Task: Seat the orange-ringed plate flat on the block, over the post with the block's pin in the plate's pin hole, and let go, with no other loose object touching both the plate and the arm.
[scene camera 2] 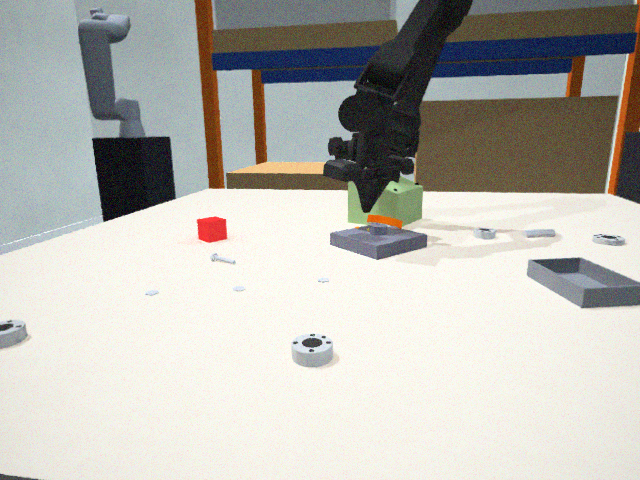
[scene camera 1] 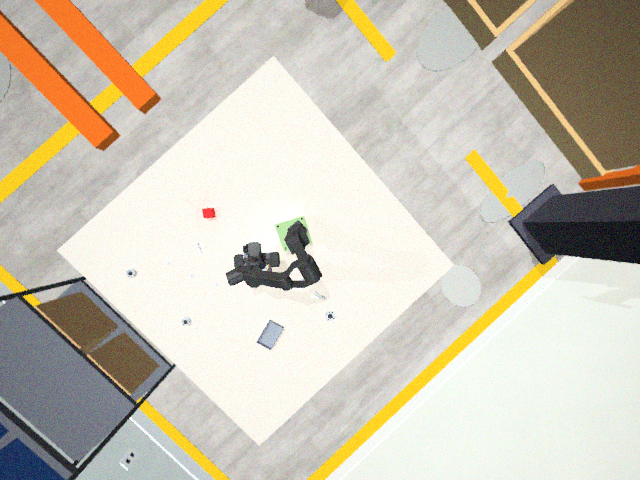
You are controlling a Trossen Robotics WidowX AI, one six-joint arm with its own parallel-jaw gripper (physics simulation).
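Places are measured from the arm's base along level axes (x back, y left, z down), in centimetres.
Pixels of known places: gripper, between the fingertips: (scene camera 2: 366, 212); arm's base, origin of its link: (scene camera 1: 297, 229).
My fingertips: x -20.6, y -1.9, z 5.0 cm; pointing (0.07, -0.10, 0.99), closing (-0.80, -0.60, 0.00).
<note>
Ahead of a thing's pixels: the offset from my fingertips to its top centre. "pt": to the spot under its first point.
The dark grey block {dx -4.6, dy +2.8, dz +1.4 cm} (scene camera 2: 351, 242) lies on the table below the gripper. A small grey round part {pt dx -6.1, dy +3.0, dz +1.8 cm} (scene camera 2: 378, 229) shows on its top; I cannot tell whether it is the post or part of the plate. The orange-ringed plate {dx -2.5, dy +3.8, dz -0.5 cm} (scene camera 2: 385, 222) (scene camera 1: 268, 267) shows as an orange band just behind and above that part, sloping down to the right in scene camera 2, so it looks tilted. The pin and the pin hole cannot be made out. My gripper (scene camera 2: 367, 209) is shut and empty, its tips just above the band's left end. In scene camera 1 the arm hides the tips and most of the block.
A green box (scene camera 1: 282, 231) (scene camera 2: 405, 204) stands behind the block. A red cube {dx -4.8, dy -29.7, dz +1.3 cm} (scene camera 1: 208, 212) (scene camera 2: 211, 229) and a bolt {dx -19.1, dy -21.0, dz +4.0 cm} (scene camera 2: 222, 258) lie left. A grey tray {dx -21.8, dy +31.2, dz +2.8 cm} (scene camera 1: 270, 334) (scene camera 2: 584, 276) lies right. Ringed metal discs, including one in front {pt dx -47.9, dy +1.0, dz +3.8 cm} (scene camera 2: 312, 350), and small flat pieces lie around.
</note>
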